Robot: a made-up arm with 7 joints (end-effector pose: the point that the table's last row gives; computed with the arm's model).
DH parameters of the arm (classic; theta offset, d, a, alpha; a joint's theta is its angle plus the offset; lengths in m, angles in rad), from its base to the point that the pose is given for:
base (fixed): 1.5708 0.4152 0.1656 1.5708
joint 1: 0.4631 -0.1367 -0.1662 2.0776
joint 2: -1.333 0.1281 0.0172 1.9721
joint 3: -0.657 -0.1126 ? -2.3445
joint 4: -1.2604 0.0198 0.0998 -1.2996
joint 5: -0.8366 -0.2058 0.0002 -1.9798
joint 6: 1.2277 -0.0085 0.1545 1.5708
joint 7: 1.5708 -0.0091 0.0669 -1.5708
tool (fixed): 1.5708 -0.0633 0 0
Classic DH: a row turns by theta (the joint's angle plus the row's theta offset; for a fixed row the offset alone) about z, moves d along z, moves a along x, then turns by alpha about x.
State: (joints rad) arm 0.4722 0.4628 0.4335 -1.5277 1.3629 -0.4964 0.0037
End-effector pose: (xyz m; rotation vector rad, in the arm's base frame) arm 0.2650 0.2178 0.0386 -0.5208 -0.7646 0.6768
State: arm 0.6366 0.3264 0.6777 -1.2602 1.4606 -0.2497 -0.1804
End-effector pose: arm 0.3041 0.2674 0.1300 -0.3680 -0.9664 0.7570
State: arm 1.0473 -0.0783 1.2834 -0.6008 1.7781 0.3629 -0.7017
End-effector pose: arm 0.3071 0.2616 0.3536 0.0055 -1.3148 0.9136
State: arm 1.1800 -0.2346 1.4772 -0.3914 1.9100 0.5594 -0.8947
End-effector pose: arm 0.2827 0.2389 0.3952 0.1609 -1.3898 0.9704
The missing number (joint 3, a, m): -0.0633
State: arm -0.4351 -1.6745 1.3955 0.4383 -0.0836 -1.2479 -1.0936
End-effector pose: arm -0.1844 0.2853 0.0898 1.4564 0.5429 1.1087
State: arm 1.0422 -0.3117 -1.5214 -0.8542 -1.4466 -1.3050 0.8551
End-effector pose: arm -0.5626 0.4565 0.3447 1.4264 1.7623 0.7330
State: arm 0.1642 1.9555 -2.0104 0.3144 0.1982 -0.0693 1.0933
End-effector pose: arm -0.0839 0.3373 0.4629 1.2375 2.4712 -0.0233
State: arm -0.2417 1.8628 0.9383 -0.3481 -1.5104 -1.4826 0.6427
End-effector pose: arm -0.2743 -0.2992 0.1212 -0.5601 -0.1274 -1.2178
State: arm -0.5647 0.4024 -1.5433 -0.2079 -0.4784 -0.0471 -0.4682
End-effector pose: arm -0.6702 0.1117 0.1765 -0.0953 0.7324 -1.4792
